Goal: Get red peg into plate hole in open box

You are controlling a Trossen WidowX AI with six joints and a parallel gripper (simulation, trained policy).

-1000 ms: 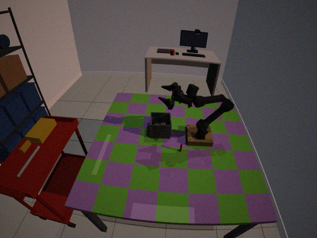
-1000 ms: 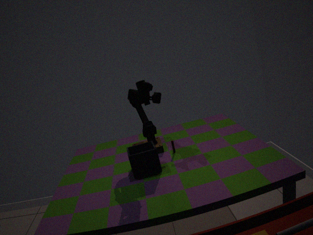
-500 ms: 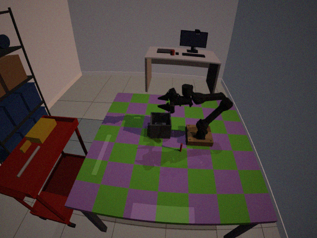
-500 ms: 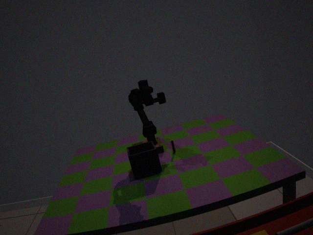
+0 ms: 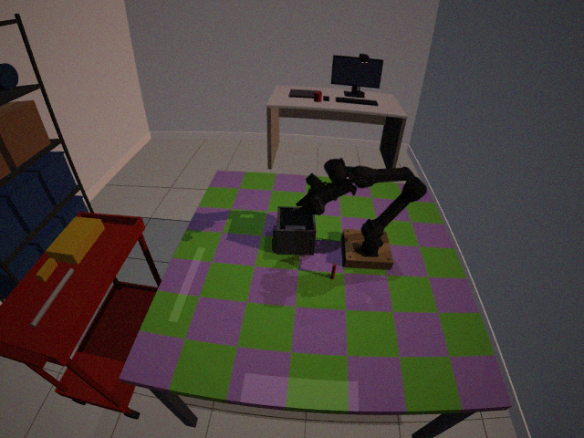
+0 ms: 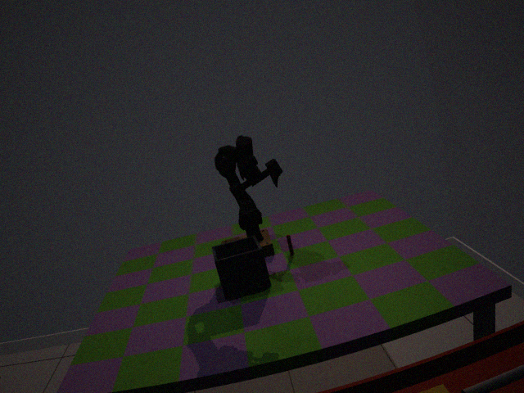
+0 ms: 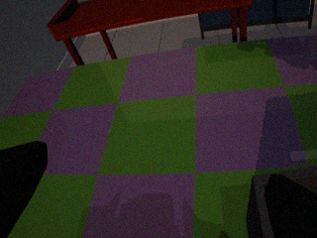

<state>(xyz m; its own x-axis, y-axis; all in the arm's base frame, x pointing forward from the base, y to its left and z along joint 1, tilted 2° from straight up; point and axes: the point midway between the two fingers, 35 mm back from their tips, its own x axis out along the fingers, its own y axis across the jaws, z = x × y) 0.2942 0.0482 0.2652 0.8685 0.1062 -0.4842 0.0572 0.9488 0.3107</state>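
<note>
The red peg lies 160 mm behind my gripper tip, 70 mm to the left of it and 250 mm below it. The rest, counted from my gripper tip: grey plate: 10 mm behind, 140 mm to the right, 250 mm below.
</note>
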